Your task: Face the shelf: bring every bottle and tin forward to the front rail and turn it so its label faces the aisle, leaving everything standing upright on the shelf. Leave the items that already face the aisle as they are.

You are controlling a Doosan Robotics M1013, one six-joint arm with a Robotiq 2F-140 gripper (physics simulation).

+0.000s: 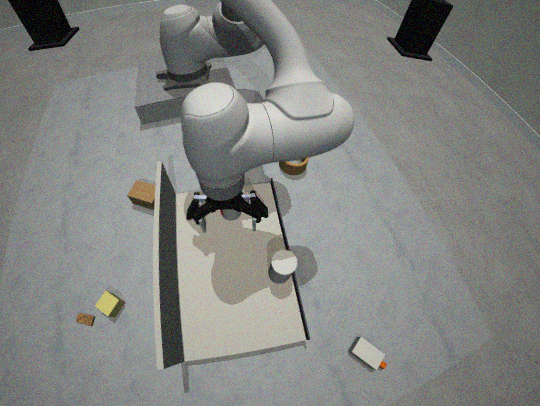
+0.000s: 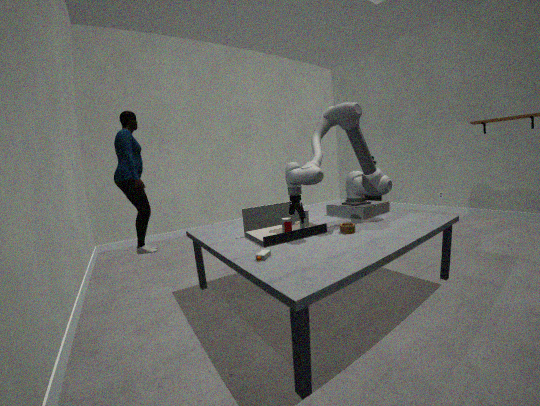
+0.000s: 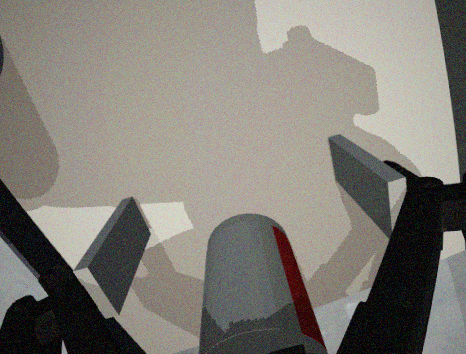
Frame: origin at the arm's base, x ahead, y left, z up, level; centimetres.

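Seen in the pictures: gripper, fingertip midpoint: (image 1: 229, 227) (image 2: 297, 226) (image 3: 234, 188); arm's base, link origin: (image 1: 188, 76) (image 2: 356, 203).
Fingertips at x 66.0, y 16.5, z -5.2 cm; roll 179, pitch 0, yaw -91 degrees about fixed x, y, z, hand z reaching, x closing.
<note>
Offsets run from my fingertips to a thing's top centre. "spot": to the spot under its first point.
My gripper (image 1: 229, 224) (image 2: 299, 216) (image 3: 234, 188) is open, pointing down, with its fingers on either side of a grey cylindrical item @(dy +0.6, dx -5.1, dz +10.5 cm) (image 1: 231, 215) (image 2: 306, 218) (image 3: 245, 270) and nothing gripped. This item stands upright towards the robot's end of the shelf (image 1: 240, 322) (image 3: 225, 115), back from the front rail @(dy +15.1, dx +8.3, dz +2.1 cm) (image 1: 301, 315) (image 2: 295, 234). Its red label strip shows at the side towards the back panel; its top is partly hidden by the gripper. A white-topped tin @(dy +12.3, dx +13.7, dz +9.5 cm) (image 1: 284, 263) (image 2: 287, 226) stands upright at the front rail, its red label showing on the aisle side.
The upright back panel @(spot: dy -13.8, dx +12.4, dz +7.3 cm) (image 1: 169, 265) (image 2: 265, 216) borders the shelf. Outside are a brown block @(dy -25.8, dx -12.5, dz +1.1 cm) (image 1: 142, 193), a yellow block @(dy -32.3, dx +19.8, dz -0.2 cm) (image 1: 108, 303), a small speckled brown block @(dy -39.9, dx +23.6, dz -3.1 cm) (image 1: 85, 319), a round wooden bowl @(dy +22.0, dx -24.3, dz +1.1 cm) (image 1: 293, 166) (image 2: 347, 228) and a white box with an orange end @(dy +33.3, dx +37.6, dz -1.1 cm) (image 1: 368, 353) (image 2: 264, 254).
</note>
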